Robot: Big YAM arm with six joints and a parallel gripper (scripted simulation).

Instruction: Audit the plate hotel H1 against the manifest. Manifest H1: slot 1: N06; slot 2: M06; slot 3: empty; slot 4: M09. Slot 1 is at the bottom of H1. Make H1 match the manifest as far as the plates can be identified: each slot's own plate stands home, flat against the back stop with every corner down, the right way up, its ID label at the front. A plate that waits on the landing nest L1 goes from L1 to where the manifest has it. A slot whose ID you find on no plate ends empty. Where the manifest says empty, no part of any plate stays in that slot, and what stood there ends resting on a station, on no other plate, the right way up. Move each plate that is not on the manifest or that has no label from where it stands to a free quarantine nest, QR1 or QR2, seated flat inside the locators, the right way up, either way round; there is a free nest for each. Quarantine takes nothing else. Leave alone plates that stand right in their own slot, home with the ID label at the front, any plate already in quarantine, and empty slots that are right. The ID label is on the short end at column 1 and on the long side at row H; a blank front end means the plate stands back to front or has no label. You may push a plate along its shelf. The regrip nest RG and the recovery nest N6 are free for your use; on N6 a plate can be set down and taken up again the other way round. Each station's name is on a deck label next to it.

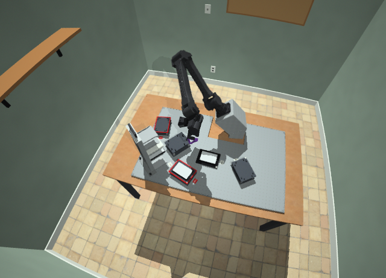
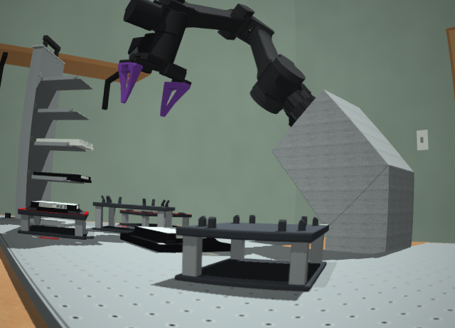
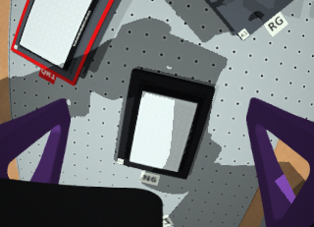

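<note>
Right now the white well plate is 26 cm to the right of my hand, 6 cm below it and 5 cm ahead of it. Round my hand: flat black nest (24 cm below, 13 cm to the left, 2 cm ahead); then regrip nest (19 cm below, 12 cm to the right, 7 cm behind); then RG deck label (25 cm below, 14 cm behind, 3 cm to the right).
</note>
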